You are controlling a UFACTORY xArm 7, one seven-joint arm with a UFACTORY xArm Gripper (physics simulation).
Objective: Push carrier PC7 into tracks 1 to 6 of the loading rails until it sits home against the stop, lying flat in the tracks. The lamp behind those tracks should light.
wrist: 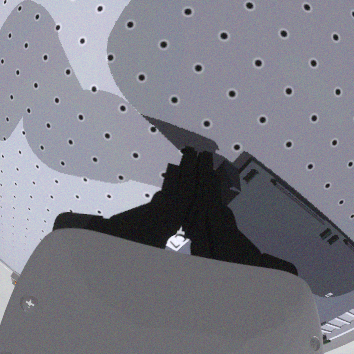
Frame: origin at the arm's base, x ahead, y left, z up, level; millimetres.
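Seen in the pictures: gripper, fingertip midpoint: point(191, 168).
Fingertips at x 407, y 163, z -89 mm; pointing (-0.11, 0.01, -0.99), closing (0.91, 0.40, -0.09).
Note:
Offsets run from my fingertips to a thing's top centre. "pt": to the spot under its first point. Level surfaces: height alone.
My gripper point(191, 168) is shut and empty, its black fingertips low over the perforated surface. A dark grey, flat carrier {dx +183, dy -23, dz +13 mm} point(287, 227) with black edges and small slots lies to the right of the fingers and runs toward the lower right. Its near end is beside the fingertips; whether they touch it is hard to tell. Part of the carrier is hidden behind the right finger. No carrier label is readable. Pale slatted rails {pt dx +430, dy -57, dz -18 mm} point(341, 322) show at the lower right, near the carrier's far end. The stop, the track numbers and the lamp do not show.
A light grey perforated plate {dz -17 mm} point(270, 92) spreads under the gripper, with broad shadows across it. The plate's edge shows at the lower left, with a small grey fitting point(15, 278) there. The grey gripper body hides the bottom of the view.

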